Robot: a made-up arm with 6 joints.
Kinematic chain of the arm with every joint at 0, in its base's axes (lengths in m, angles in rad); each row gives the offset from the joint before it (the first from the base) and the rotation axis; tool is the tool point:
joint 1: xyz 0 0 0.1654 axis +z
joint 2: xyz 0 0.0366 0 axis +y
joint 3: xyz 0 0 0.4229 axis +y
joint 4: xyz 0 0 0.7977 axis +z
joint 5: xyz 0 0 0 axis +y
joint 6: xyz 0 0 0.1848 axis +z
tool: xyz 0 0 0
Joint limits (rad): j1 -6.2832..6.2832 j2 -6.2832..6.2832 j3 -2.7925..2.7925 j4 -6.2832..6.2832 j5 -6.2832..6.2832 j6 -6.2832..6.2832
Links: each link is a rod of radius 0.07 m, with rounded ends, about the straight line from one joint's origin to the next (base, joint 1, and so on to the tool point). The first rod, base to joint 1, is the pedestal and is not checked.
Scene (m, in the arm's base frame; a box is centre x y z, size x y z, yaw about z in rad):
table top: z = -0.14
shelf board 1: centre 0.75 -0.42 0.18 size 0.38 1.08 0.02 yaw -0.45
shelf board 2: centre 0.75 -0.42 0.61 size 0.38 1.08 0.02 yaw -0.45
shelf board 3: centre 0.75 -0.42 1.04 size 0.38 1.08 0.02 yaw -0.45
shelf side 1: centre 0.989 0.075 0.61 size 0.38 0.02 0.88 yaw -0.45
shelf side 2: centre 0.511 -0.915 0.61 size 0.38 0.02 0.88 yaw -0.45
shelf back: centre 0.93 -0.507 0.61 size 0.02 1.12 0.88 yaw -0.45
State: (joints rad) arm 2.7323 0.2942 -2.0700 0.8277 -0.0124 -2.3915
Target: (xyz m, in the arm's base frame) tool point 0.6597 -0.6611 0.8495
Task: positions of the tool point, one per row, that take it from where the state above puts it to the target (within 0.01 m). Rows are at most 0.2 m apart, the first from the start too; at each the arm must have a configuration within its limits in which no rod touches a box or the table.
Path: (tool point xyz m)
1: 0.6757 -0.3293 0.3970
2: 0.5925 -0.2881 0.4045
3: 0.5105 -0.2469 0.3938
4: 0.4330 -0.2100 0.3687
5: 0.4409 -0.2737 0.4621
6: 0.4285 -0.3374 0.5611
7: 0.3956 -0.3955 0.6615
8: 0.3438 -0.4432 0.7590
9: 0.2769 -0.4762 0.8495
10: 0.3831 -0.5420 0.8821
11: 0.5125 -0.6072 0.8837
12: 0.6597 -0.6611 0.8495

